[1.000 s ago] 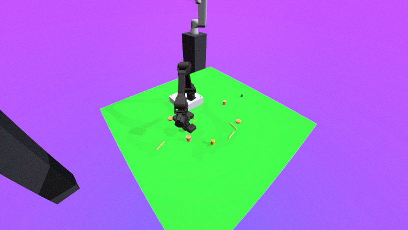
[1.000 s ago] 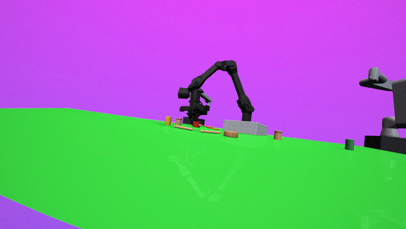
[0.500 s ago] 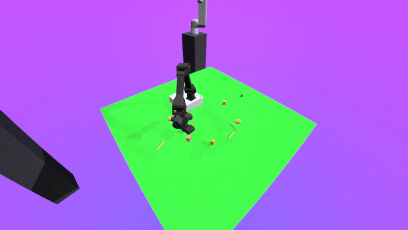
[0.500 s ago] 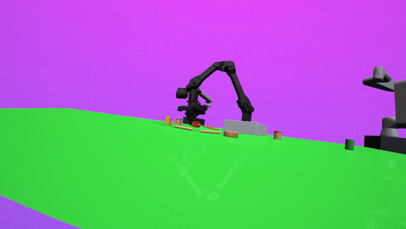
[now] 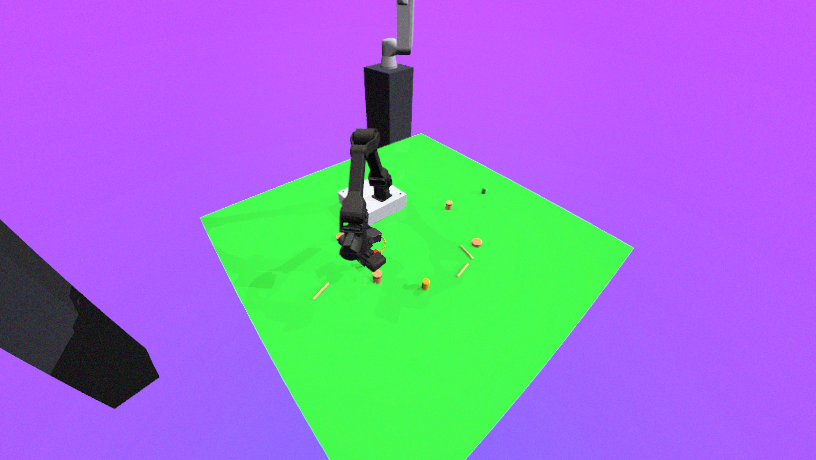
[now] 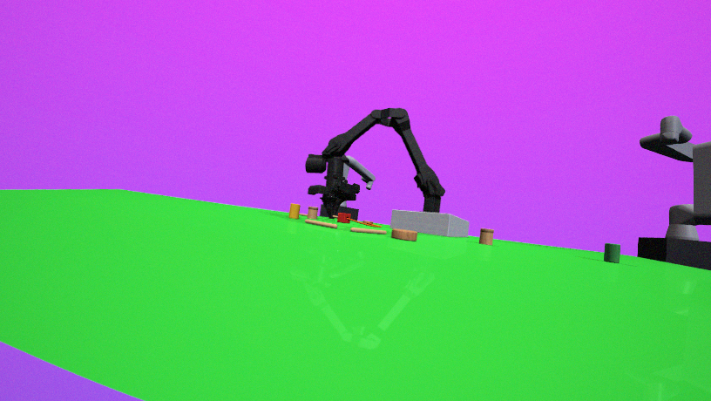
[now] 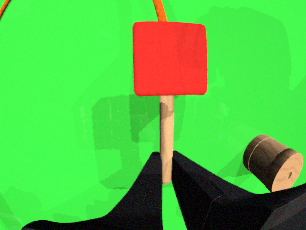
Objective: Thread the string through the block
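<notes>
My gripper tip is 60 mm to the right of the red block and 10 mm below it. From my gripper tip the other things lie so: round wooden button 170 mm behind, 40 mm to the left; thin wooden stick 40 mm to the left, 10 mm above; tan cylinder 80 mm ahead, 10 mm to the right, 10 mm above.
</notes>
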